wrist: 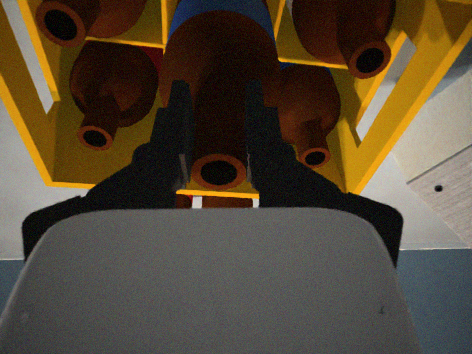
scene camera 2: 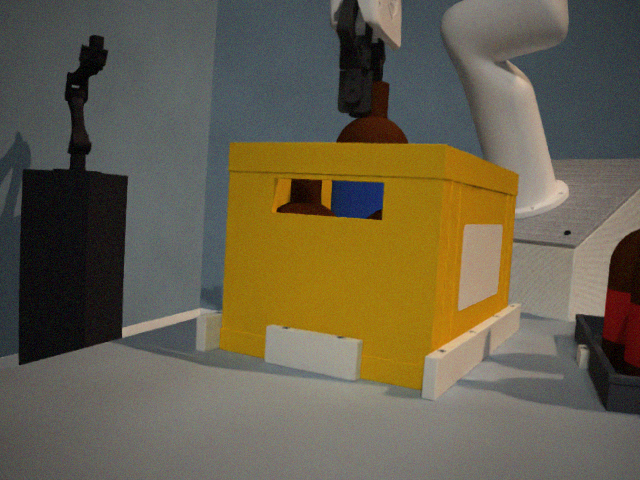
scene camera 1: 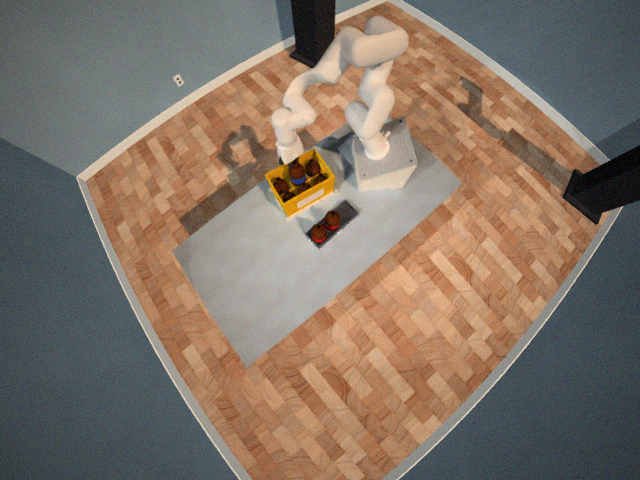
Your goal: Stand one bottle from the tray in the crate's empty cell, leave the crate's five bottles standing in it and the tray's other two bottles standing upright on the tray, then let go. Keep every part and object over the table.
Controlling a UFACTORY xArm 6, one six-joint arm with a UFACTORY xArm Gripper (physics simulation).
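Frame: origin at the arm's base, x ahead, y left, z up, level; millimetres.
Where they show: gripper, fingertip midpoint: [wrist: 218,105] [scene camera 2: 359,115] [scene camera 1: 293,164]; arm's base, link origin: [scene camera 2: 527,201] [scene camera 1: 377,148].
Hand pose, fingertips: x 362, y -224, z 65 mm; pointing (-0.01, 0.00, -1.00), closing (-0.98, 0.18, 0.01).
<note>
Each offset is from my fingertips to the top centre of the thing. Level surfaces: height alone.
My gripper [scene camera 1: 293,160] [scene camera 2: 368,98] [wrist: 218,105] is shut on the neck of a brown bottle with a blue label {dz +32, dx +2, dy +15 mm} [scene camera 1: 297,174] [scene camera 2: 372,131] [wrist: 220,55]. The bottle looks upright, partly inside the middle cell of the row farther from the tray, its shoulder above the crate's rim. Its base is hidden. The yellow crate {dz -43, dx +10, dy +38 mm} [scene camera 1: 292,207] [scene camera 2: 330,268] [wrist: 400,112] holds other brown bottles, lower down, such as one at the far right [scene camera 1: 312,166] and one at the left [scene camera 1: 280,185]. Two red-labelled bottles {dz -58, dx +52, dy +274 mm} [scene camera 1: 332,220] {dz -58, dx +141, dy +266 mm} [scene camera 1: 318,233] stand upright on the dark tray [scene camera 1: 349,207] [scene camera 2: 622,395].
White blocks [scene camera 2: 312,352] [scene camera 2: 473,346] line the crate's foot. The tray lies beside the crate's labelled long side on the grey table {dz -218 mm} [scene camera 1: 258,279]. The arm's pale base block [scene camera 1: 385,173] stands to the right of the crate in the first scene view.
</note>
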